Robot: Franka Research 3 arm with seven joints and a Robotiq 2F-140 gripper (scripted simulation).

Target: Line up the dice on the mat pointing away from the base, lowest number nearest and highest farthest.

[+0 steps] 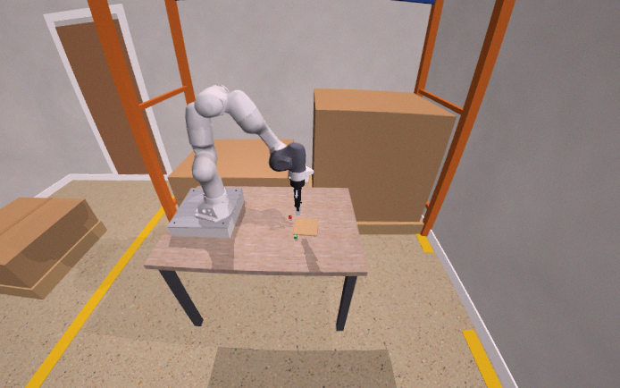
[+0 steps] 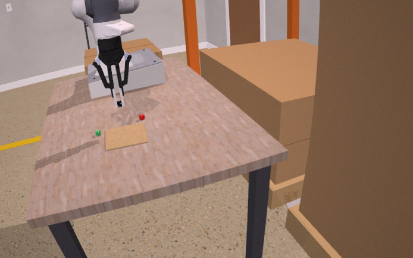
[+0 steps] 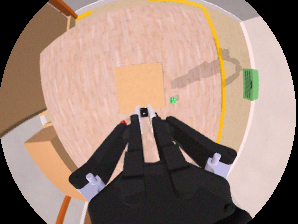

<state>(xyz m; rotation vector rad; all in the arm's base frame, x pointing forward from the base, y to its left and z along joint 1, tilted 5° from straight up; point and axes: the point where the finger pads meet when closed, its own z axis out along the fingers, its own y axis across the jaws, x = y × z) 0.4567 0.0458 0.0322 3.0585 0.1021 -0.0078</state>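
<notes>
My gripper is now 40 mm short of the tan mat and 130 mm above it. Round my hand: green die (100 mm to the right, 120 mm below); then red die (60 mm behind, 70 mm to the left, 120 mm below); then black die (30 mm below).
</notes>
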